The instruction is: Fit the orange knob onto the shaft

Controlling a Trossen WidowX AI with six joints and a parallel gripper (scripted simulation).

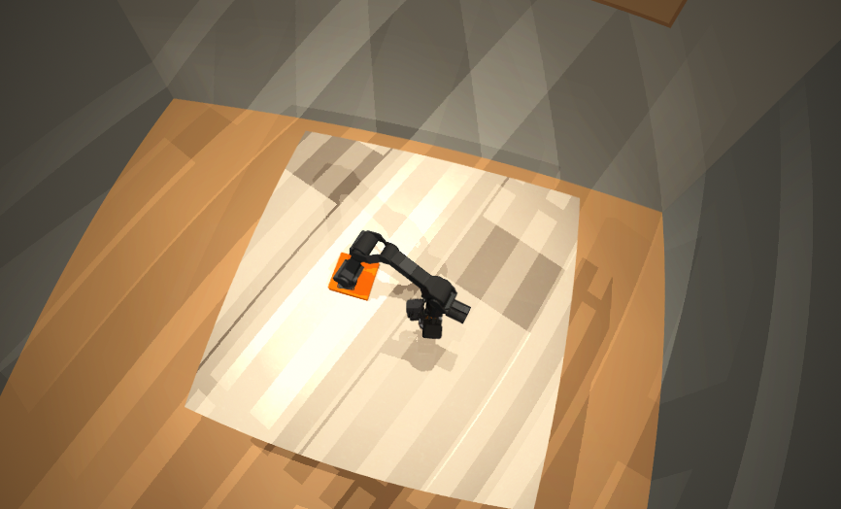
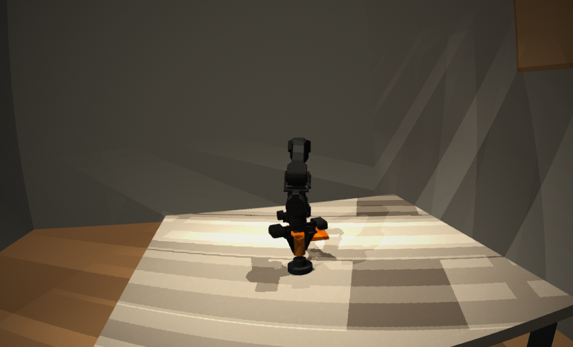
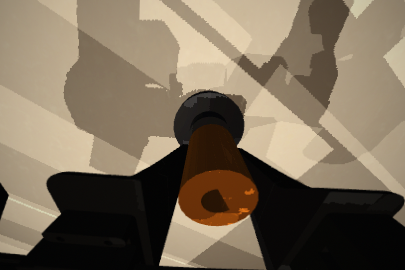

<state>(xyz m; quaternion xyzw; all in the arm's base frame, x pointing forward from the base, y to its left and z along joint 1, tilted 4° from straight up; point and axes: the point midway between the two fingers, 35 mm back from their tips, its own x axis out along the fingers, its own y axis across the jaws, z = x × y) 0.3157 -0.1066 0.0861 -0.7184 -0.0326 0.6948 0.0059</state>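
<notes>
The orange knob is 20 mm above my gripper tip. Round my gripper tip: dark round pedestal: 40 mm below.
</notes>
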